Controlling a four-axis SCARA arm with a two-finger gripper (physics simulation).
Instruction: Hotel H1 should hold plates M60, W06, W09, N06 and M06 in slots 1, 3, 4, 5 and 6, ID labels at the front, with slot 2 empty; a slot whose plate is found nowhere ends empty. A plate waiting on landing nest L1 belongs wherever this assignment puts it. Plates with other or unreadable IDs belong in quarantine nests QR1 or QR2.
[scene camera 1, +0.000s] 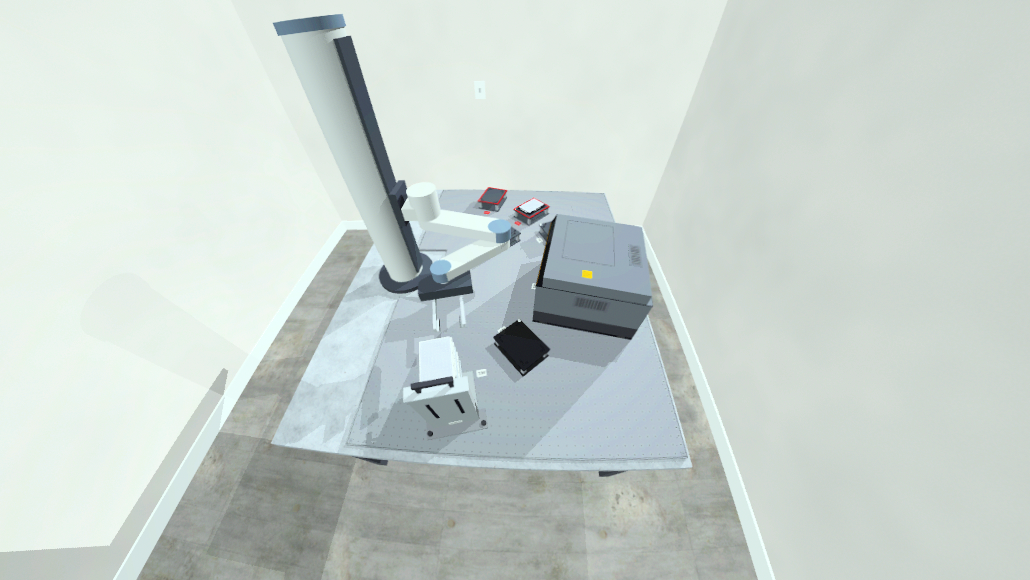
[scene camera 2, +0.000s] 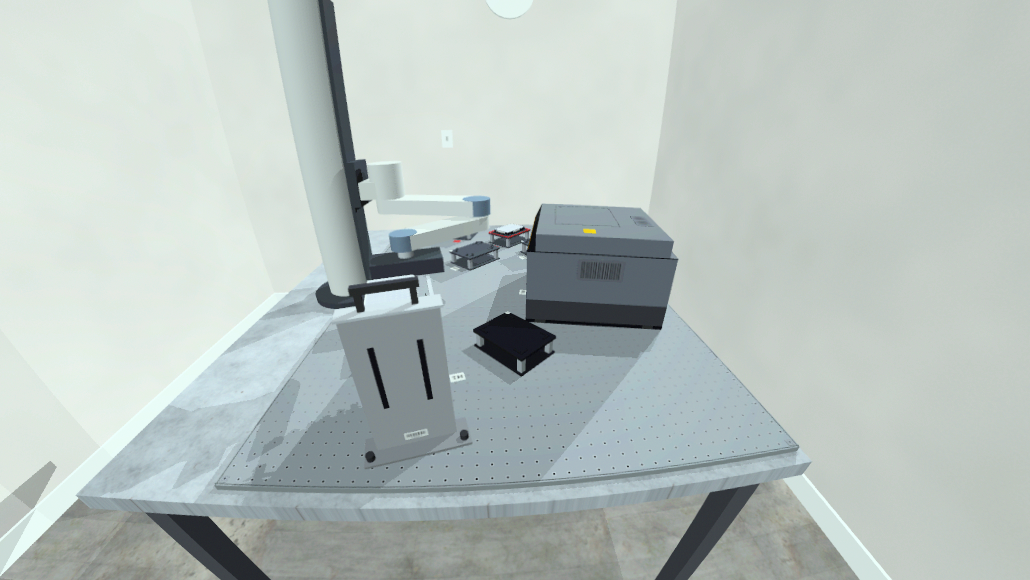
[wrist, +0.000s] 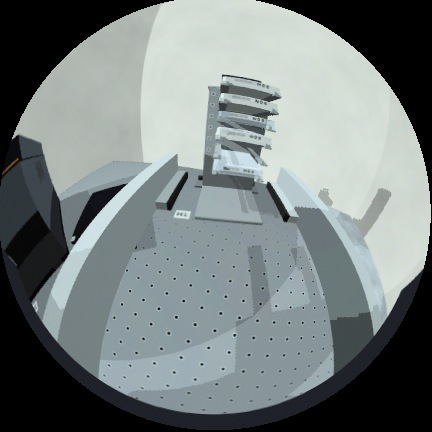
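Pixels of known places: gripper, fingertip midpoint: (scene camera 1: 449, 328) (wrist: 229, 168); arm's base at its link origin: (scene camera 1: 407, 272).
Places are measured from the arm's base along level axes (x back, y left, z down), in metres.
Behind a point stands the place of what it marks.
My gripper (scene camera 1: 450, 324) @(y -0.384, x -0.306, z -0.157 m) (wrist: 229, 168) @(y -0.384, x -0.306, z -0.157 m) is shut with nothing between its fingers, which stand apart; it hangs behind hotel H1 (scene camera 1: 441, 408) @(y -0.641, x -0.335, z -0.186 m) (scene camera 2: 396, 381) @(y -0.641, x -0.335, z -0.163 m) (wrist: 210, 130) @(y -0.595, x -0.393, z -0.170 m), facing its front. In the wrist view the top plate (wrist: 250, 85) @(y -0.485, x -0.307, z -0.257 m) reads M06 and the one below (wrist: 247, 103) @(y -0.484, x -0.308, z -0.227 m) N06. Two W plates (wrist: 245, 120) @(y -0.484, x -0.307, z -0.201 m) (wrist: 242, 136) @(y -0.486, x -0.308, z -0.176 m) follow, their last digits too small to read surely. A gap separates them from the bottom plate (wrist: 237, 168) @(y -0.486, x -0.308, z -0.124 m), apparently M60. A white plate (scene camera 1: 533, 206) @(y 0.441, x -0.582, z -0.077 m) (scene camera 2: 511, 229) @(y 0.427, x -0.580, z -0.077 m) lies on a red-edged quarantine nest at the back; its ID does not show.
Another red-edged nest (scene camera 1: 493, 195) @(y 0.572, x -0.354, z -0.063 m) stands at the back without a plate. A black nest (scene camera 1: 521, 347) @(y -0.392, x -0.535, z -0.063 m) (scene camera 2: 513, 335) @(y -0.387, x -0.532, z -0.063 m) stands beside the hotel, and a dark nest (scene camera 2: 474, 252) @(y 0.177, x -0.420, z -0.063 m) farther back. A large grey device (scene camera 1: 594, 252) @(y -0.132, x -0.777, z -0.267 m) (scene camera 2: 601, 288) @(y -0.289, x -0.768, z -0.129 m) (wrist: 30, 200) stands at the right in the scene views.
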